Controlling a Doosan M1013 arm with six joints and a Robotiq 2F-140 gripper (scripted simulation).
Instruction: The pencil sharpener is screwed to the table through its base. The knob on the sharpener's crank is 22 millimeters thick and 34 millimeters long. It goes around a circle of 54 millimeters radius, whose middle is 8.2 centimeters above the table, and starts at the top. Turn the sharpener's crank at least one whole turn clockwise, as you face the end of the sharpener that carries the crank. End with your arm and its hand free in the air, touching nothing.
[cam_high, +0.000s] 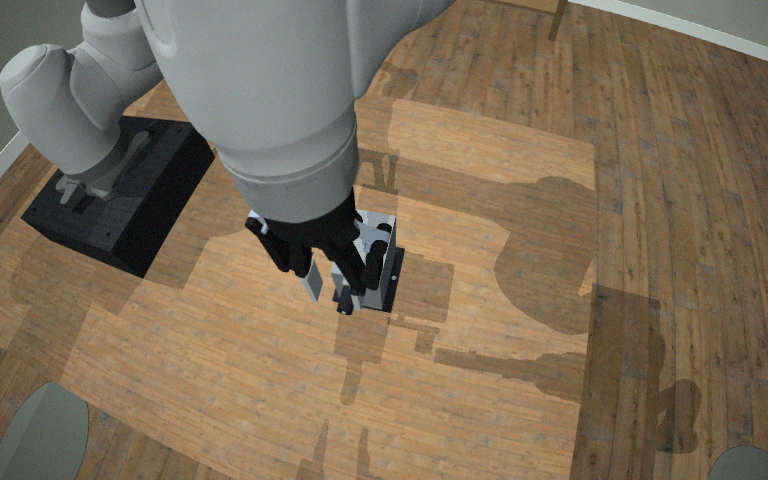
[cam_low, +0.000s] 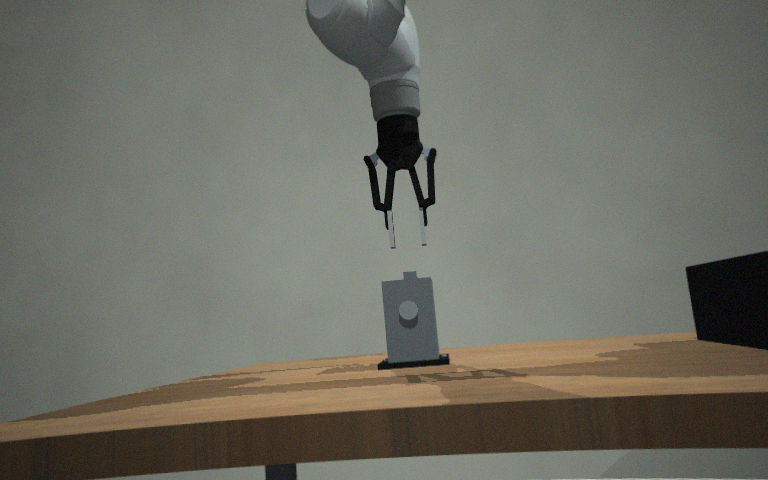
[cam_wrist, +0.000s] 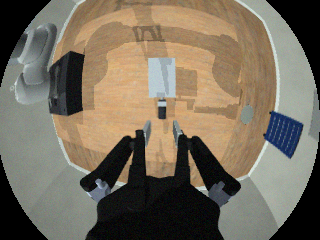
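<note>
Right now my hand is 90 mm above the black crank knob and 20 mm to the right of it. Round my hand: crank (100 mm below, 20 mm to the left).
</note>
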